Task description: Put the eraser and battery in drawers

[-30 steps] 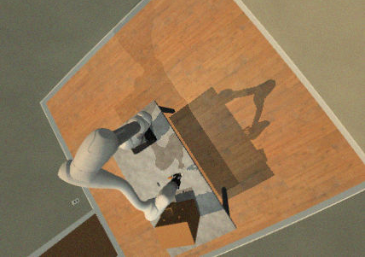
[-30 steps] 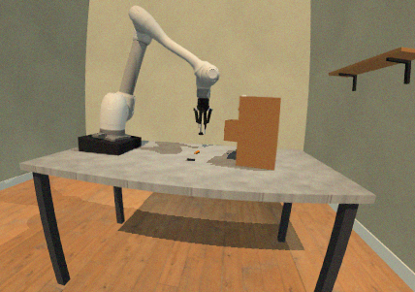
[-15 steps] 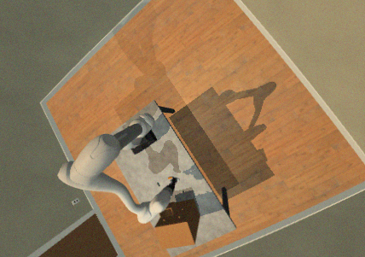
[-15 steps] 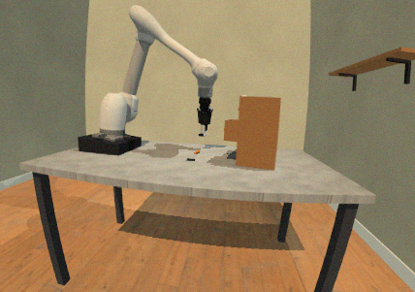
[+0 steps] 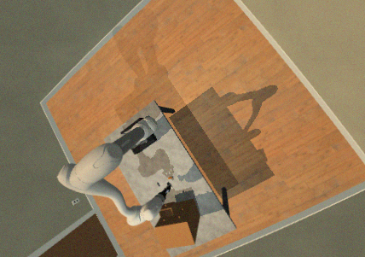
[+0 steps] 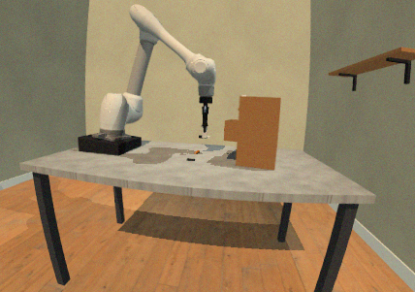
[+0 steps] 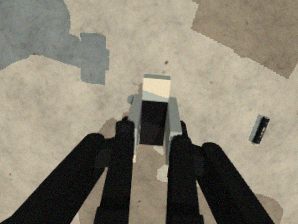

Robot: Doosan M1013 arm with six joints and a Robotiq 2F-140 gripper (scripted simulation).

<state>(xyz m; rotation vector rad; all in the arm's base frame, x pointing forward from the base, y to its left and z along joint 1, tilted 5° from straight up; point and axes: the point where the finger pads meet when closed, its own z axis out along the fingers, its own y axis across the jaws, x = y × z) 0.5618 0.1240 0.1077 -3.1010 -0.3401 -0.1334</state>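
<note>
The orange AA battery lies 4 cm behind my hand, 1 cm to the right of it and 12 cm below it. Round my hand: eraser: 1 cm ahead, 3 cm below.
</note>
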